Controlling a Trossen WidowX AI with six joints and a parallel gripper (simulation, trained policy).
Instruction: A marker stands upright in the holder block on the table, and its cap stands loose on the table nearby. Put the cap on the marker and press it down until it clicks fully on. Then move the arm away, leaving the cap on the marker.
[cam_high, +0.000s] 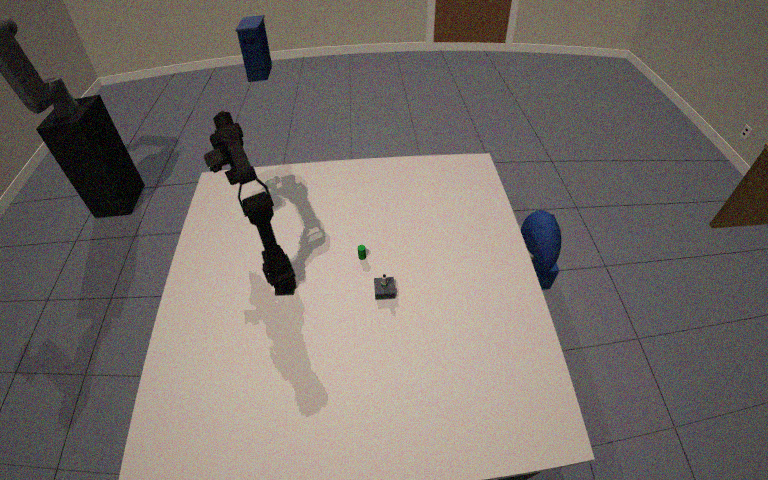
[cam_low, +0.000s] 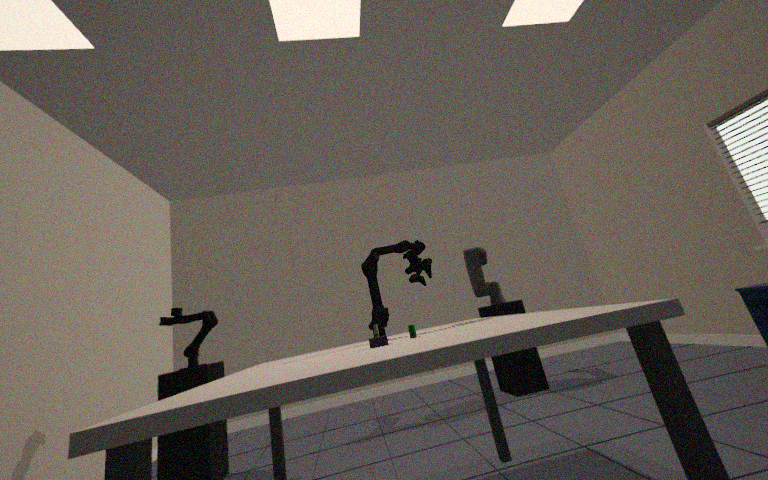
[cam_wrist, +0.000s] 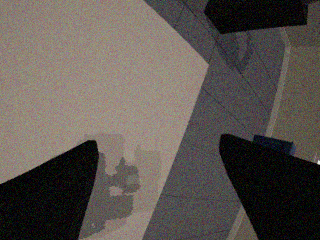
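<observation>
The green cap lies 460 mm ahead of my gripper tip, 240 mm to the right of it and 230 mm below it. Round my gripper tip: dark grey holder block 520 mm ahead, 380 mm to the right, 240 mm below.
</observation>
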